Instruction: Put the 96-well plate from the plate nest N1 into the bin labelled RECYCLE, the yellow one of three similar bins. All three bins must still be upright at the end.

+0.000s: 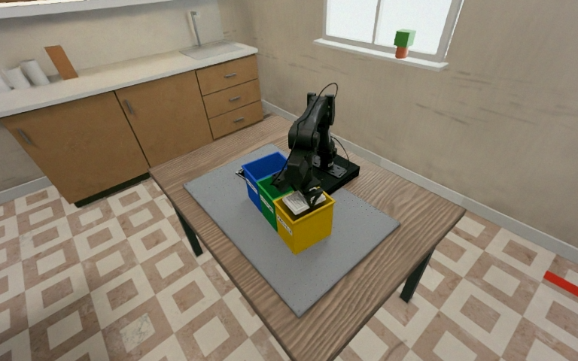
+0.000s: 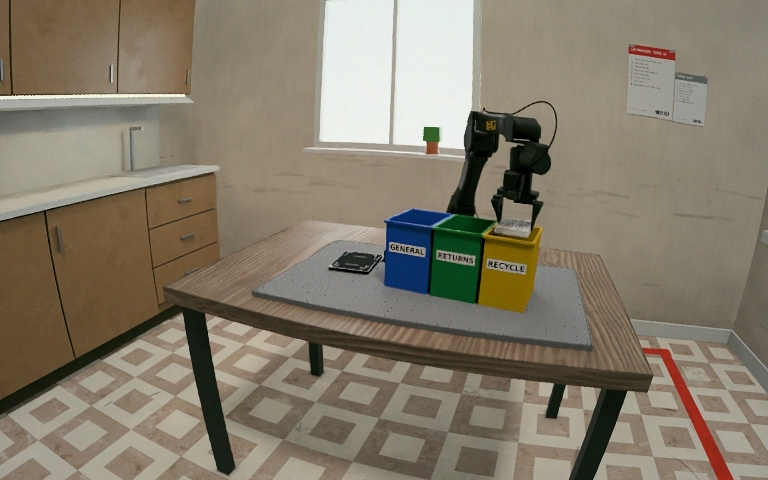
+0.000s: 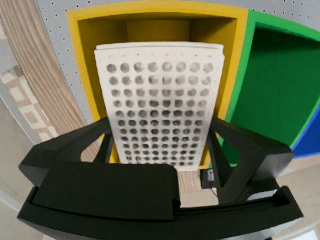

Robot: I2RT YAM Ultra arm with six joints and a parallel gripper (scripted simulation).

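My gripper is now 100 mm above the yellow recycle bin. From my hand the other things lie so: green returns bin (130 mm to the right, 100 mm below, 30 mm behind); then blue general bin (250 mm to the right, 100 mm below, 60 mm behind); then white 96-well plate (right at my hand).
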